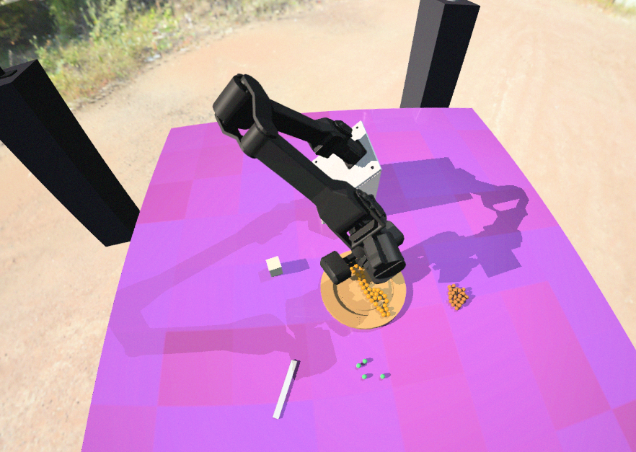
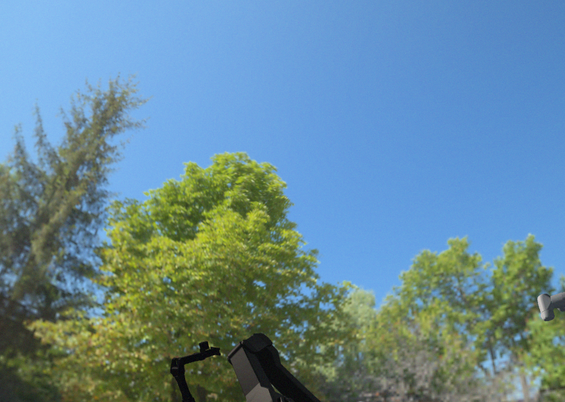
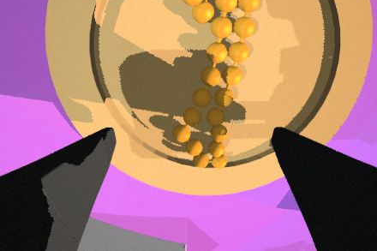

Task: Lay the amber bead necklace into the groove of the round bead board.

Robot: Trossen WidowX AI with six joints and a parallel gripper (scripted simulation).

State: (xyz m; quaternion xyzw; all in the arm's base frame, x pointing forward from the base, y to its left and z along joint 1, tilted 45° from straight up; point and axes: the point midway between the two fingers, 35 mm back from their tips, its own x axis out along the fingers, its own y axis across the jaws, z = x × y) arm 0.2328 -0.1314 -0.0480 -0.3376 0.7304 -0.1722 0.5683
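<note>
Right now the round tan bead board is 4 cm ahead of my gripper tip and 1 cm below it. Also, from my gripper tip: small cream cube 6 cm behind, 19 cm to the right; white bar 21 cm ahead, 23 cm to the right, 2 cm below.
</note>
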